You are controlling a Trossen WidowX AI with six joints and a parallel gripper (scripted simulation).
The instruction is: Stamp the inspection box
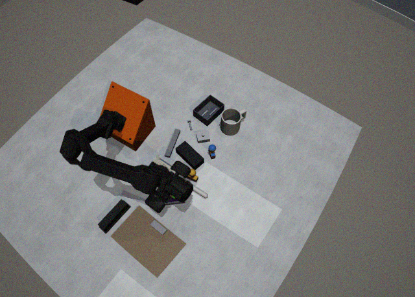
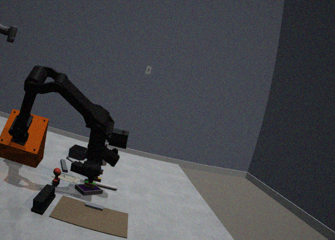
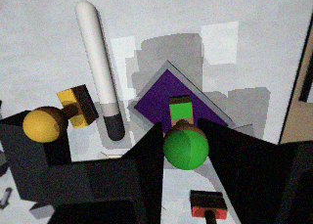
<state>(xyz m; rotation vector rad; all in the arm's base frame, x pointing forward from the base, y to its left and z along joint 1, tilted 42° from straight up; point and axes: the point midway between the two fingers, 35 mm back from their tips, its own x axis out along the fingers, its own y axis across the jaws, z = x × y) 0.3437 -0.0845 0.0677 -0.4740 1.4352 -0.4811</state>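
Right now my gripper tip is 10 mm above the green-knobbed stamp. From my gripper tip the other things lie so: yellow stamp (20 mm ahead, 100 mm to the left, 20 mm below); then marker (20 mm ahead, 70 mm to the left, 30 mm below); then purple ink pad (40 mm below).
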